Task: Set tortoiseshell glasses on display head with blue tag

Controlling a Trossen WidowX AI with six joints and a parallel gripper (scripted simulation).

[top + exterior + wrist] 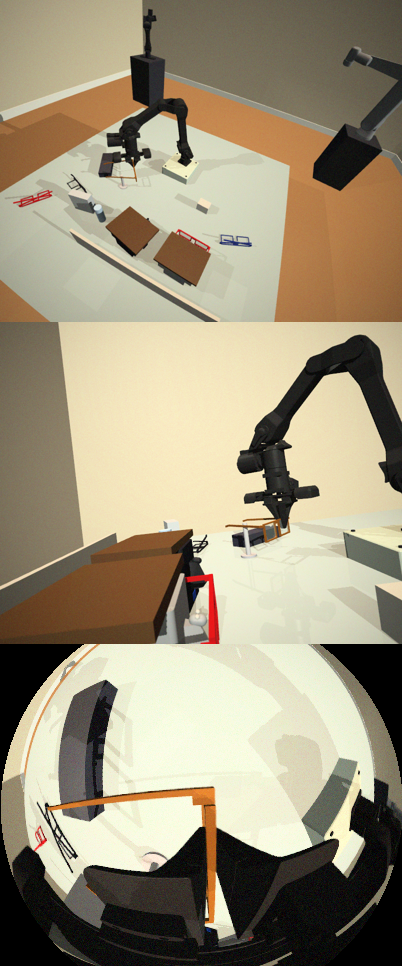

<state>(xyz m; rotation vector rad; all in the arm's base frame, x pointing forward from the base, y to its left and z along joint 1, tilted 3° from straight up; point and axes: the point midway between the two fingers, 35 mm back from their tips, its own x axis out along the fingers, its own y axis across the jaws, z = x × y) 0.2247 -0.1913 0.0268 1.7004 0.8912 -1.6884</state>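
My gripper tip is now 100 mm short of the white peg stand, 30 mm above it and 20 mm to the right of it. Round my gripper tip: small cube 430 mm to the left, 40 mm behind, 30 mm below; then low wall 390 mm to the left, 380 mm ahead; then dark case 150 mm to the right, 60 mm ahead, 40 mm below.
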